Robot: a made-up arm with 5 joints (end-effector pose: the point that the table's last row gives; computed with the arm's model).
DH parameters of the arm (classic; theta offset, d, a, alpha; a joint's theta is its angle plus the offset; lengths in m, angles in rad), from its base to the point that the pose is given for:
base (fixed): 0 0 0.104 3.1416
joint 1: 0 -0.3 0.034 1.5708
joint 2: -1.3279 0 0.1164 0
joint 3: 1.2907 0 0.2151 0
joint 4: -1.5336 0.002 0 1.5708
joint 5: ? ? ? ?
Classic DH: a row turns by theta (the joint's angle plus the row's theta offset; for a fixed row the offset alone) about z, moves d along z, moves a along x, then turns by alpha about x.
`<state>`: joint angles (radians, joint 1 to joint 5).
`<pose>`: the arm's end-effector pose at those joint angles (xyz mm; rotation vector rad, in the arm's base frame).
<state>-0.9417 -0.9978 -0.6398 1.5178 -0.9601</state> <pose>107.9 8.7 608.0 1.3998 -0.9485 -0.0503</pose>
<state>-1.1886 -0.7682 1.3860 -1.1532 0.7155</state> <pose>185.2 207.3 322.5 0.5960 -2.2322 1.0529</pose>
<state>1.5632 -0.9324 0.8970 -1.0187 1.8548</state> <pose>107.6 -213.0 473.2 -2.6104 0.2985 0.0841</pose>
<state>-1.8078 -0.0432 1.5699 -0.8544 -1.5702</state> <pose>70.2 131.3 151.1 0.8906 0.1278 0.1760</pose>
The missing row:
joint 5: -0.0487 -0.078 0 0
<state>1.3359 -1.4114 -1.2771 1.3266 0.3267</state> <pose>46.9 247.2 508.8 -2.1356 -2.0455 -0.1564</pose>
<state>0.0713 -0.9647 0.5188 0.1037 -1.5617</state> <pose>324.6 -13.8 513.5 1.4490 -1.4957 -1.0946</pose>
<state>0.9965 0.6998 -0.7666 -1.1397 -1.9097</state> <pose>306.6 -309.5 463.6 1.4142 -2.7101 -0.5606</pose>
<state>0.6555 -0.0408 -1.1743 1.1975 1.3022</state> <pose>265.9 -122.0 619.7 -1.3120 -0.9294 0.4653</pose>
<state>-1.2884 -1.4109 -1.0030 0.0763 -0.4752</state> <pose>20.4 -280.9 538.8 -1.8935 1.4837 0.3619</pose>
